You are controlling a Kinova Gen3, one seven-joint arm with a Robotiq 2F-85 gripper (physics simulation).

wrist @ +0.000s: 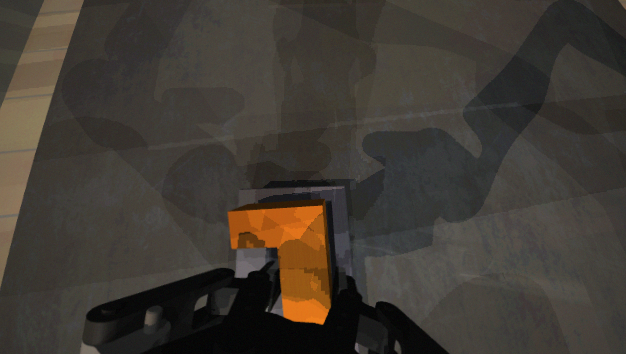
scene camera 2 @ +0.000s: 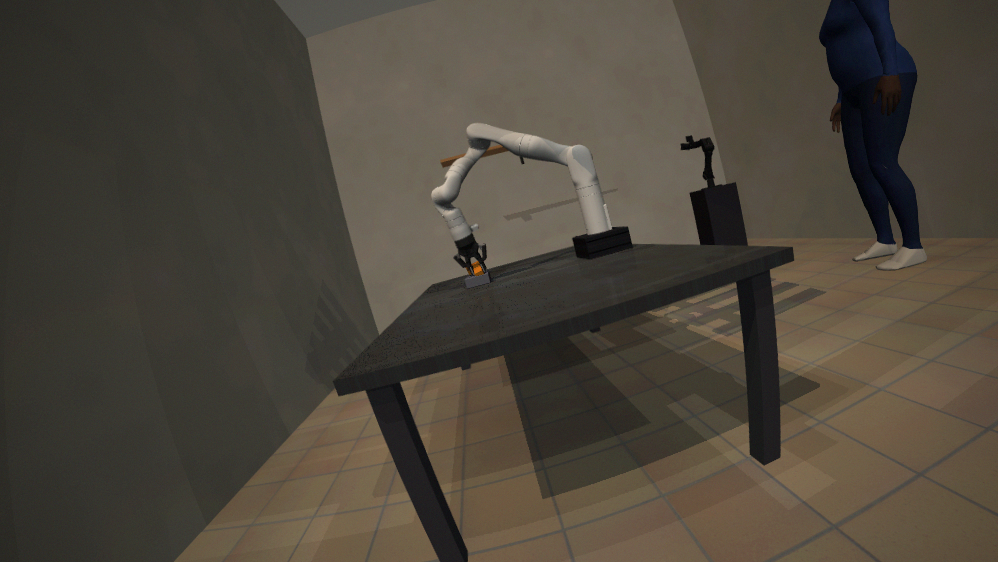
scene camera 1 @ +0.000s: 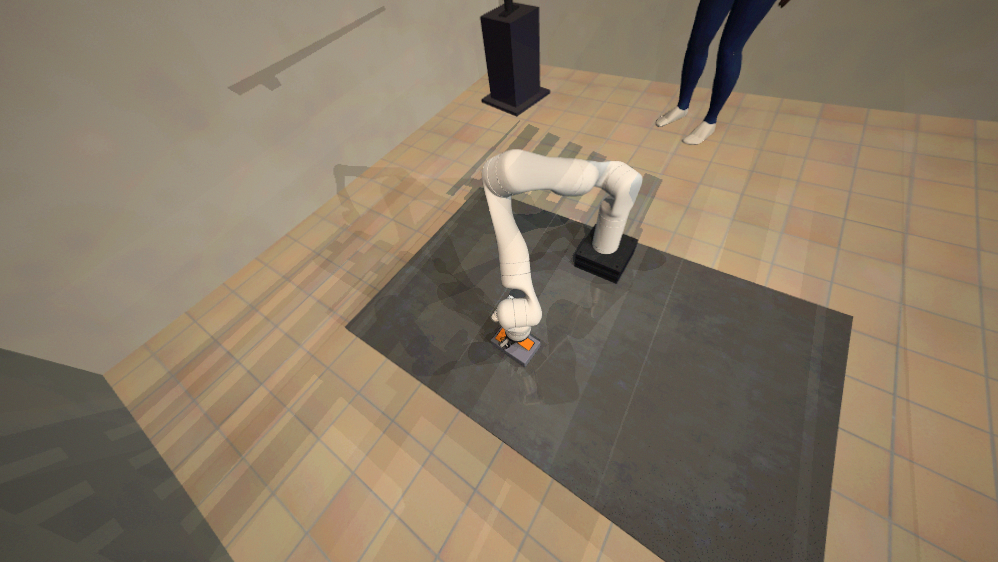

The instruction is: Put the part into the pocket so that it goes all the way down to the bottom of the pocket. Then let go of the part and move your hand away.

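Places are measured from the arm's base along level axes (x ahead, y left, z up), in metres.
Pixels of known places: gripper, fingertip midpoint: [wrist: 310, 274] [scene camera 2: 480, 273]; arm's base, link origin: [scene camera 2: 599, 231] [scene camera 1: 605, 244].
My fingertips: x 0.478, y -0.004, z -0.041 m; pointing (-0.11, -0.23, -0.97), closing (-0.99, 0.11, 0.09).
Note:
Ahead of a thing's pixels: the offset from my fingertips to its top centre. "pt": to the spot under its first point. Level surfaces: height alone.
The orange L-shaped part {0.047 m up, 0.016 m ahead, 0.005 m left} [scene camera 1: 525, 343] [scene camera 2: 477, 266] [wrist: 303, 260] is held over the grey block {0.002 m down, 0.012 m ahead, 0.002 m left} [scene camera 1: 519, 354] [scene camera 2: 477, 281] [wrist: 341, 222], with its short arm towards the upper left in the wrist view. My gripper [scene camera 2: 476, 270] [wrist: 310, 274] is shut on the part's long arm, one finger on each side. In the wrist view the part covers most of the block, and a dark strip of the pocket {pt 0.002 m down, 0.024 m ahead, 0.057 m right} [wrist: 287, 198] shows past its far edge. In scene camera 2 the part shows above the block's top. Whether its lower edge is inside the pocket is hidden.
The block rests on the dark table {0.038 m down} [scene camera 1: 698, 390] [scene camera 2: 558, 300]. The robot's black base [scene camera 1: 605, 258] [scene camera 2: 602, 242] stands on the table away from the block. A black pedestal [scene camera 1: 513, 59] [scene camera 2: 719, 212] and a person [scene camera 1: 726, 62] [scene camera 2: 876, 139] stand beyond the table.

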